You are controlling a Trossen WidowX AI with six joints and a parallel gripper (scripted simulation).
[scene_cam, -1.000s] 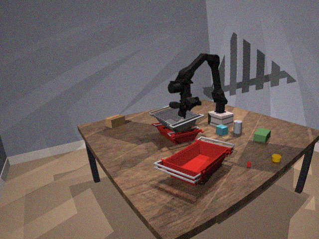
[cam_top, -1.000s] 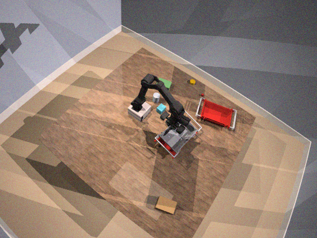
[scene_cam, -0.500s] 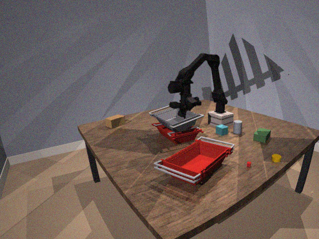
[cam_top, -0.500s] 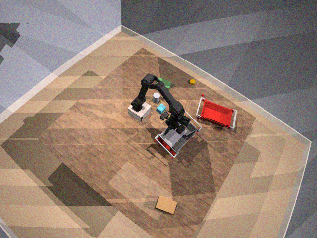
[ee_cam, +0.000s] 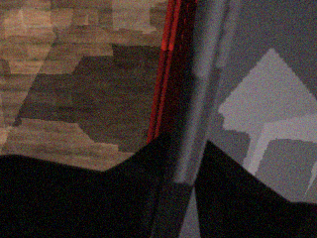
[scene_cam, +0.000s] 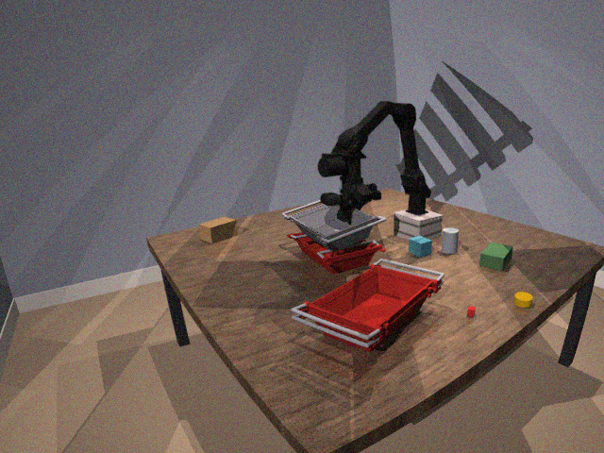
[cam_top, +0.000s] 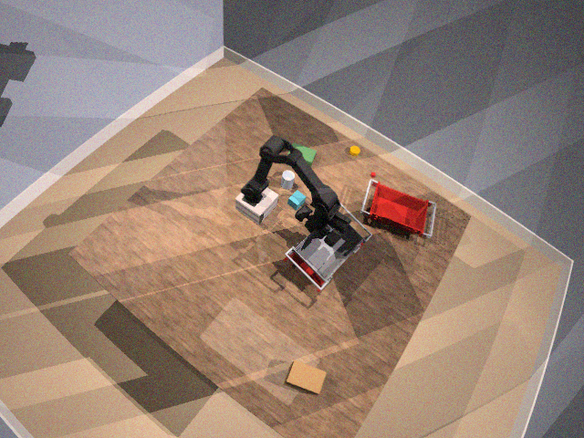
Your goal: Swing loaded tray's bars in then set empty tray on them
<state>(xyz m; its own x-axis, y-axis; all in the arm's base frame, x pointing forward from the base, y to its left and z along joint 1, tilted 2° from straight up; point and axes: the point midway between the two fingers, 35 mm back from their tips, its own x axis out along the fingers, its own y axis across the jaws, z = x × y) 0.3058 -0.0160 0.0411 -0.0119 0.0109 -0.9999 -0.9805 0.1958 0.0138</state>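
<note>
Right now my gripper tip is 7 cm short of the grey tray, 1 cm to the left of it and 2 cm below it. Also, from my gripper tip: teal cube (16 cm behind, 15 cm to the left, 8 cm below); green block (27 cm behind, 39 cm to the left, 8 cm below); grey cylinder (25 cm behind, 21 cm to the left, 6 cm below).
</note>
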